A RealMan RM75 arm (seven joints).
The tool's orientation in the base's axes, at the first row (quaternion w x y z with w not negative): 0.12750, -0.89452, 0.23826, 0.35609
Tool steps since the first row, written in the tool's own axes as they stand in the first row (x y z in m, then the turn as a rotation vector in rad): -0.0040, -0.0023, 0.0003, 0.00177, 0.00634, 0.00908; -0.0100, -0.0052, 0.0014, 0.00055, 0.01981, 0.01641; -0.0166, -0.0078, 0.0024, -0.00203, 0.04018, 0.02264; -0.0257, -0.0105, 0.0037, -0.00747, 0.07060, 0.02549
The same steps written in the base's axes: -0.0015, 0.0034, 0.0027, -0.00739, -0.00240, -0.00809; -0.0044, 0.0084, 0.0063, -0.01935, -0.01057, -0.01326; -0.0079, 0.0132, 0.0103, -0.03511, -0.02462, -0.01709; -0.0130, 0.0191, 0.0159, -0.05592, -0.04764, -0.01711
